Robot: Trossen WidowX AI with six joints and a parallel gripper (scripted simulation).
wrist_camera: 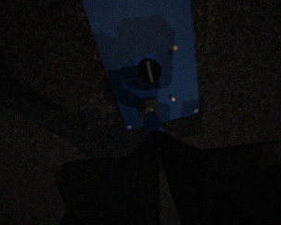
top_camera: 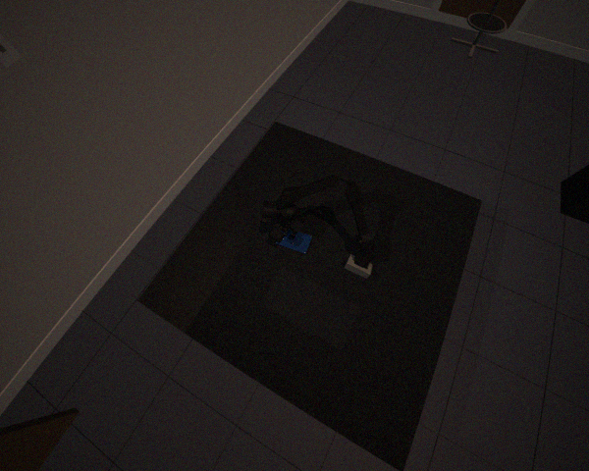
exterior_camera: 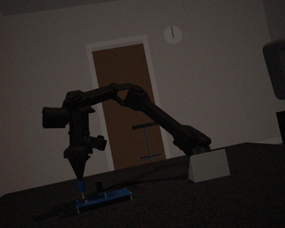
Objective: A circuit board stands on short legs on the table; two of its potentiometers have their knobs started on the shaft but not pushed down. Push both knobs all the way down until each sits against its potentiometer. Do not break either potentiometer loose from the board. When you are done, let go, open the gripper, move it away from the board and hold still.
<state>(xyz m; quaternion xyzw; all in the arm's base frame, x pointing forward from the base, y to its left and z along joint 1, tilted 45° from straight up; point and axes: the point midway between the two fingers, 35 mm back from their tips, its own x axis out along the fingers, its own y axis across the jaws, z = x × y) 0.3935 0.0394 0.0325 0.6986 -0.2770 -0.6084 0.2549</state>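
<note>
The blue knob is 2 cm below my gripper tip. The rest, counted from my gripper tip: dark knob: 5 cm behind, 3 cm below.
</note>
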